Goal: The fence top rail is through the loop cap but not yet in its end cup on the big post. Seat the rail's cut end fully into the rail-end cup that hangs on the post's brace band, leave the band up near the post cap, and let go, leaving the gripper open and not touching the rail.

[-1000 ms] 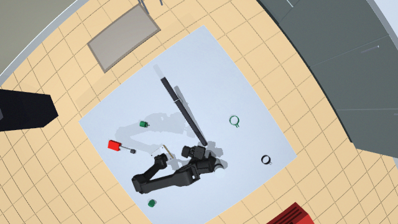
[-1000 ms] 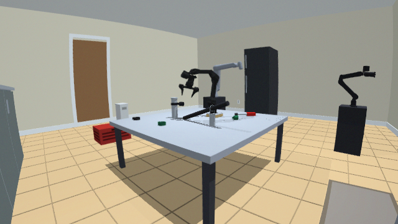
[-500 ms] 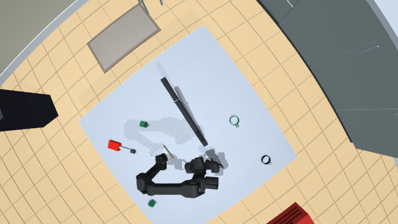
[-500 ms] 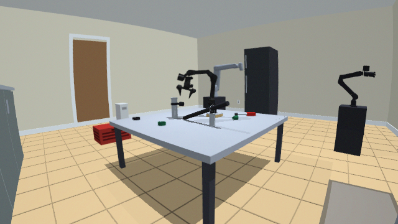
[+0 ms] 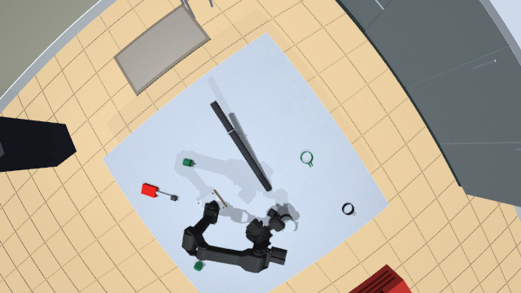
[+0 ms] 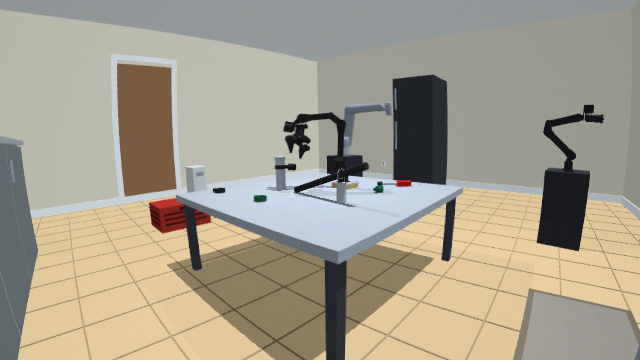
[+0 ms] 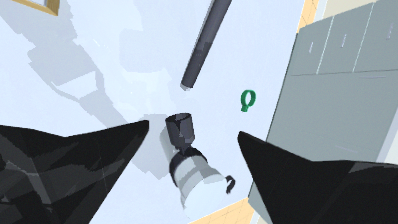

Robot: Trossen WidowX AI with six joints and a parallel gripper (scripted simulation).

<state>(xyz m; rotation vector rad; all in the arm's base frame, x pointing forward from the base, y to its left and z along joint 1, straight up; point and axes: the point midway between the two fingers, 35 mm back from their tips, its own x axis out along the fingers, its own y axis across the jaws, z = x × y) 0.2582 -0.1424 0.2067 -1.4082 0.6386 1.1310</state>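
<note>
My gripper tip is 20 mm short of the dark rail-end cup, 30 mm to the left of it and 70 mm above it. The rest, counted from my gripper tip: black ring band (400 mm ahead, 280 mm to the right, 200 mm below); then green ring band (320 mm ahead, 110 mm to the left, 200 mm below); then short post (40 mm ahead, 430 mm to the left, 100 mm below).
</note>
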